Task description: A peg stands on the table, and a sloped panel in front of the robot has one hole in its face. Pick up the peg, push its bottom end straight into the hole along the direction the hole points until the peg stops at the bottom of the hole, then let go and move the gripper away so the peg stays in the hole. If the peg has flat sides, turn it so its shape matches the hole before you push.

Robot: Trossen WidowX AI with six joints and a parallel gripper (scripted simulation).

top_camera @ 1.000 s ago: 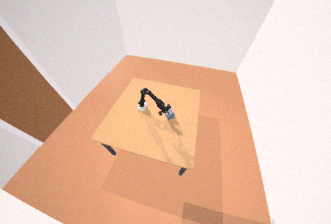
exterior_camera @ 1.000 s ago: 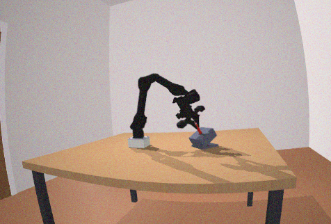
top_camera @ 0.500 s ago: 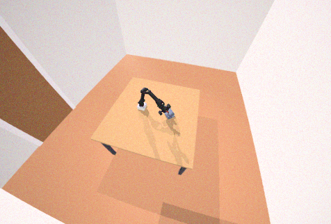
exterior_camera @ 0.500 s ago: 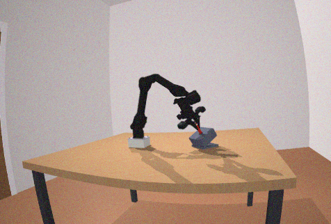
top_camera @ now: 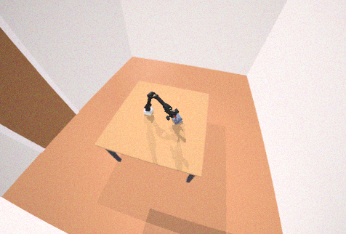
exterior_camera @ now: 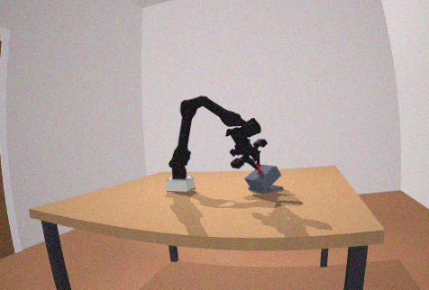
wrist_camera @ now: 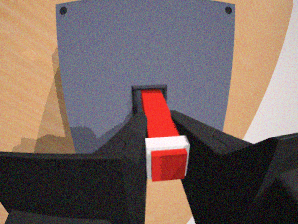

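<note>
Now: the grey sloped panel 20 mm ahead of my gripper tip, 10 mm to the left of it and 40 mm below it. From my gripper tip the other things lie so: red square peg (10 mm behind, 10 mm above).
</note>
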